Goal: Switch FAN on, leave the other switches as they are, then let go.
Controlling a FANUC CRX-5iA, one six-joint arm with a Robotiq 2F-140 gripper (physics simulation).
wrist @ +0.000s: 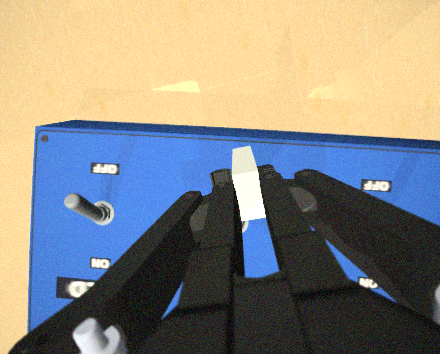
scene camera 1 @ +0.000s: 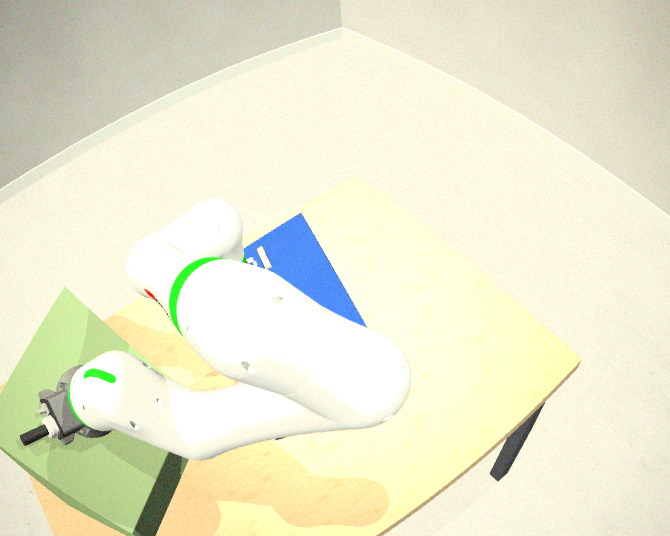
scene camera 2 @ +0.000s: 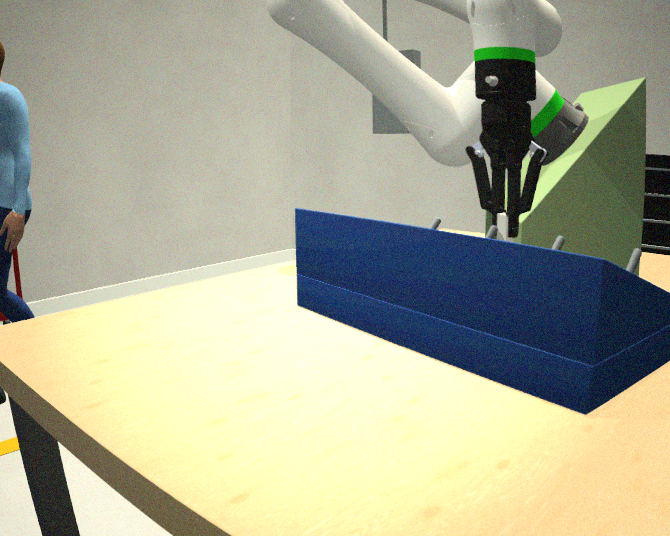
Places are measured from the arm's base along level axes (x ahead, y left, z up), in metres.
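Pixels of known places: gripper, between the fingertips: (wrist: pixel 244 164); arm's base, origin of its link: (scene camera 2: pixel 564 140).
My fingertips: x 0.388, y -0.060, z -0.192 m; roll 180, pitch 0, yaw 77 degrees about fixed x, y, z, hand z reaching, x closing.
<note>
Ahead of a thing's pixels: the offset from my fingertips to its top centre. Level surfaces: height alone.
The blue switch box (scene camera 1: pixel 312 268) (scene camera 2: pixel 447 279) (wrist: pixel 150 150) stands on the table. Several grey levers stick up behind its top edge in the scene camera 2 view. In the wrist view the left switch @[dx -0.028, dy -0.126, dz +0.054 m] (wrist: pixel 90 207) leans to the image left between its OFF and ON labels. My gripper (scene camera 2: pixel 503 225) (wrist: pixel 244 164) is shut and points down at the box, close to the second lever @[dx +0.029, dy -0.020, dz +0.054 m] (scene camera 2: pixel 491 231) from the left in scene camera 2. A pale block shows between the fingertips. A bit of metal switch shows below it; its lever is hidden. No FAN label is readable.
The box stands on the wooden table @[dz -0.072 m] (scene camera 1: pixel 474 346) (scene camera 2: pixel 223 380). A green sloped block (scene camera 1: pixel 128 463) (scene camera 2: pixel 592 162) stands under the arm's base. The white arm (scene camera 1: pixel 290 335) (scene camera 2: pixel 379 67) hides much of the box in scene camera 1. A person (scene camera 2: pixel 13 150) stands at the left.
</note>
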